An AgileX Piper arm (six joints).
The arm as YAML. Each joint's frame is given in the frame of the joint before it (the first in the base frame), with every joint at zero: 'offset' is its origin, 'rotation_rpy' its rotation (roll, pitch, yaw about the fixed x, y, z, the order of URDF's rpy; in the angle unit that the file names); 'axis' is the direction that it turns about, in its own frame. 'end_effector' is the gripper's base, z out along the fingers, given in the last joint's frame.
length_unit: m
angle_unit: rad
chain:
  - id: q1
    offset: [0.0, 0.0, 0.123]
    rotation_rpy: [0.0, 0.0, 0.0]
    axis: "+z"
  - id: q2
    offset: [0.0, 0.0, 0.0]
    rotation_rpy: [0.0, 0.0, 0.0]
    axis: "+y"
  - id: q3
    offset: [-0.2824, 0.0, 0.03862]
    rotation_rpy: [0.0, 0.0, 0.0]
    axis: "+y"
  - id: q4
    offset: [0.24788, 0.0, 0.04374]
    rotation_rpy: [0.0, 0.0, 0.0]
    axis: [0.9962, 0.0, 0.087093]
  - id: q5
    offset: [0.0, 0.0, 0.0]
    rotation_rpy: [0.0, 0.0, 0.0]
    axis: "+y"
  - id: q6
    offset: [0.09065, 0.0, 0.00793]
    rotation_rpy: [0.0, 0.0, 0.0]
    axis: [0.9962, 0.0, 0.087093]
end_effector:
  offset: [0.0, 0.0, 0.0]
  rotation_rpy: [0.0, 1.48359, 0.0]
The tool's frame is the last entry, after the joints.
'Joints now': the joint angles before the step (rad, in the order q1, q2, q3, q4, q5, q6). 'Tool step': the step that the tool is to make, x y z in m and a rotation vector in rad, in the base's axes. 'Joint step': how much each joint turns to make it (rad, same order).
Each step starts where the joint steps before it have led.
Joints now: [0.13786, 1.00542, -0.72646, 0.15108, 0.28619, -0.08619]
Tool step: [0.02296, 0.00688, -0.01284, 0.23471, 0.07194, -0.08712]
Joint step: [0.00218, 0.10641, -0.01729, 0.19280, -0.05561, 0.06603]
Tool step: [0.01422, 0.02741, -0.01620, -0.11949, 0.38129, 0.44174]
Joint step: [-0.00002, 0.18104, -0.17742, 0.19064, 0.53650, -0.41779]
